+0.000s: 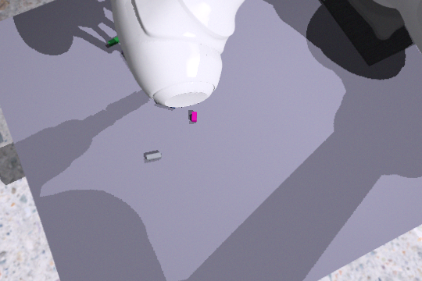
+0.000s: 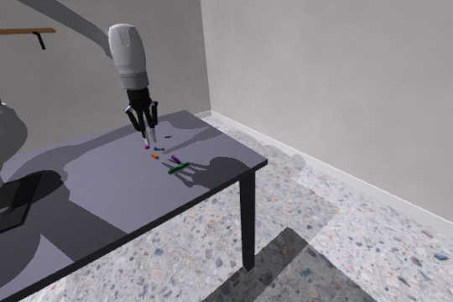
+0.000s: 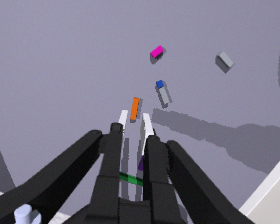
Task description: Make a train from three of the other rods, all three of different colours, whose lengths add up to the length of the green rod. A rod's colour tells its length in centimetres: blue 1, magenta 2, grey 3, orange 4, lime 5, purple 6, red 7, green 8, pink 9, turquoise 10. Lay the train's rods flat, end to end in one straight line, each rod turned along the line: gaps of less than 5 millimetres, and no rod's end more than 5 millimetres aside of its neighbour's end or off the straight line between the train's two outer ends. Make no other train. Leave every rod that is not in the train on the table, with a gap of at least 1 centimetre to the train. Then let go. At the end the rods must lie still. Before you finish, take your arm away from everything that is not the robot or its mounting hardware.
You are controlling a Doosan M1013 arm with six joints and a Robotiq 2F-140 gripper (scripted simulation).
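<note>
Right now my hand is 100 mm above the orange rod. Also, from my hand: magenta rod (110 mm to the left, 100 mm below); then blue rod (100 mm below, 60 mm to the left, 30 mm ahead); then purple rod (100 mm below, 90 mm to the right, 60 mm ahead).
</note>
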